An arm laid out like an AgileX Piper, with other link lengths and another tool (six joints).
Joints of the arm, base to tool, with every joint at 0 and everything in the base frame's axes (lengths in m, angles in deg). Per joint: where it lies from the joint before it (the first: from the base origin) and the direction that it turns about. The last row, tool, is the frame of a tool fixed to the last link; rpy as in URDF.
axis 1: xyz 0 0 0.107 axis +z
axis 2: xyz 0 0 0 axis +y
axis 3: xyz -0.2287 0 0.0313 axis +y
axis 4: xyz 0.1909 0 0.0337 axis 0.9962 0 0.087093
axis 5: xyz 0 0 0 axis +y
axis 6: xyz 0.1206 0 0.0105 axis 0.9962 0 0.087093
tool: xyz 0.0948 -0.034 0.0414 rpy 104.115 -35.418 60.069
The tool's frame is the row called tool.
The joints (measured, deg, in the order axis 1, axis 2, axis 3, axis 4, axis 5, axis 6), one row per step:
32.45, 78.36, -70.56, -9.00, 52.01, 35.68
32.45, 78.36, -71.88, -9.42, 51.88, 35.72
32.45, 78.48, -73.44, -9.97, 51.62, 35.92
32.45, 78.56, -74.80, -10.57, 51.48, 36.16
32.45, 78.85, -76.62, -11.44, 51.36, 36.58
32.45, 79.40, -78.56, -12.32, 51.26, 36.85
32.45, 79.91, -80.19, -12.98, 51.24, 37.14
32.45, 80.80, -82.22, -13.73, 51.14, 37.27
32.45, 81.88, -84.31, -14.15, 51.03, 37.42
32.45, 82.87, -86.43, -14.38, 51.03, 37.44
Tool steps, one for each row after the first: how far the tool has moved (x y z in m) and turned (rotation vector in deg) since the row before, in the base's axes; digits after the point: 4 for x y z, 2 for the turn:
0.0039, 0.0012, 0.0084, 0.45, -1.44, 0.00
0.0048, 0.0013, 0.0096, 0.56, -1.68, -0.11
0.0039, 0.0006, 0.0085, 0.40, -1.47, -0.16
0.0051, 0.0004, 0.0104, 0.41, -1.76, -0.32
0.0056, 0.0007, 0.0098, 0.23, -1.67, -0.23
0.0043, 0.0006, 0.0077, 0.25, -1.25, -0.25
0.0058, 0.0014, 0.0083, 0.12, -1.42, -0.14
0.0057, 0.0024, 0.0071, 0.35, -1.13, -0.13
0.0051, 0.0025, 0.0072, 0.43, -1.07, -0.05

